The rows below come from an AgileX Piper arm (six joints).
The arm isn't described. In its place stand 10 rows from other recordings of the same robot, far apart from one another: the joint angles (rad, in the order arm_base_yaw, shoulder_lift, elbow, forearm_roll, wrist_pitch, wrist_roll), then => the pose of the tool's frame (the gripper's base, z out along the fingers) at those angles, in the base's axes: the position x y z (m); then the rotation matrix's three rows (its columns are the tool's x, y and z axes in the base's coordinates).
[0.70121 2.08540 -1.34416 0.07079 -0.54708 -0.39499] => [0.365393, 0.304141, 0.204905], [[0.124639, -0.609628, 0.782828], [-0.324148, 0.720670, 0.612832], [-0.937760, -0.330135, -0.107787]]
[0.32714 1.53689 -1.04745 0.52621 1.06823 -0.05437] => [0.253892, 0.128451, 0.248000], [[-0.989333, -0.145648, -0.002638], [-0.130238, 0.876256, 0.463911], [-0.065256, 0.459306, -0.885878]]
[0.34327 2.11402 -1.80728 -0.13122 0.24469 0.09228] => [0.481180, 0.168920, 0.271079], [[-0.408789, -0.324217, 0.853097], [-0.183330, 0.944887, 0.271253], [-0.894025, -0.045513, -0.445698]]
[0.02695 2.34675 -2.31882 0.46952 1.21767 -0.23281] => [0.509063, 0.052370, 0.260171], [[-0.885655, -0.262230, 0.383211], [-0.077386, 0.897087, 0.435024], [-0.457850, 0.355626, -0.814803]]
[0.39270 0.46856 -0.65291 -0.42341 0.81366 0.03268] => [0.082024, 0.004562, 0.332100], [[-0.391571, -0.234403, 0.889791], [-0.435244, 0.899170, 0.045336], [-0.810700, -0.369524, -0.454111]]
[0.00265 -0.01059 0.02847 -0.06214 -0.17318 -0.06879] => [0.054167, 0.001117, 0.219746], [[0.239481, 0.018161, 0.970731], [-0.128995, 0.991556, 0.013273], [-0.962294, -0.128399, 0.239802]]
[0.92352 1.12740 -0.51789 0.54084 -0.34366 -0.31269] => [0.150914, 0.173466, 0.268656], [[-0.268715, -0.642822, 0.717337], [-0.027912, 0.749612, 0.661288], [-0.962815, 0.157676, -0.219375]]
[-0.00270 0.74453 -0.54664 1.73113 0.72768 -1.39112] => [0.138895, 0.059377, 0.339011], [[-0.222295, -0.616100, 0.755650], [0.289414, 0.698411, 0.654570], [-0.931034, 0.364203, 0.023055]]
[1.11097 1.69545 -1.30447 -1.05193 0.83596 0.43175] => [0.215624, 0.303287, 0.294183], [[-0.085777, -0.576690, 0.812447], [-0.897147, 0.399370, 0.188760], [-0.433323, -0.712694, -0.551633]]
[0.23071 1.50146 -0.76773 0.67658 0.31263 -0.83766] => [0.276667, 0.082988, 0.204308], [[-0.682642, -0.475725, 0.554694], [-0.345960, 0.879009, 0.328109], [-0.643670, 0.032079, -0.764630]]
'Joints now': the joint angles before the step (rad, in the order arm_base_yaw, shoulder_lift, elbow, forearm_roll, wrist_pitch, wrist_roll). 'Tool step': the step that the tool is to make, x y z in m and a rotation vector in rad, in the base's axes. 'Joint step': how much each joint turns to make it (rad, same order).
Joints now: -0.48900, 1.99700, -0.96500, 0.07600, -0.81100, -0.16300
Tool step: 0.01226, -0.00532, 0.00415, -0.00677, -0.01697, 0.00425
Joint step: 0.00199, 0.02501, -0.06301, -0.00202, 0.02000, 0.00201
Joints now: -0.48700, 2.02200, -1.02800, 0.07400, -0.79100, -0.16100
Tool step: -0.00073, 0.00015, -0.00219, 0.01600, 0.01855, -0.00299
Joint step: -0.00001, -0.00101, 0.00200, 0.00499, 0.02301, 0.00101
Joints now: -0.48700, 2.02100, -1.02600, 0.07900, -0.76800, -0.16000
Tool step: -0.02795, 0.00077, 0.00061, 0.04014, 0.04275, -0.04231
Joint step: -0.02898, -0.07400, 0.10500, 0.01803, 0.02599, 0.00198
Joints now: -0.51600, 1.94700, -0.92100, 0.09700, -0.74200, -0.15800
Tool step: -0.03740, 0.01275, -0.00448, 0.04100, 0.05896, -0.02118
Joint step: -0.02099, -0.09601, 0.16099, -0.00098, 0.00702, 0.00599
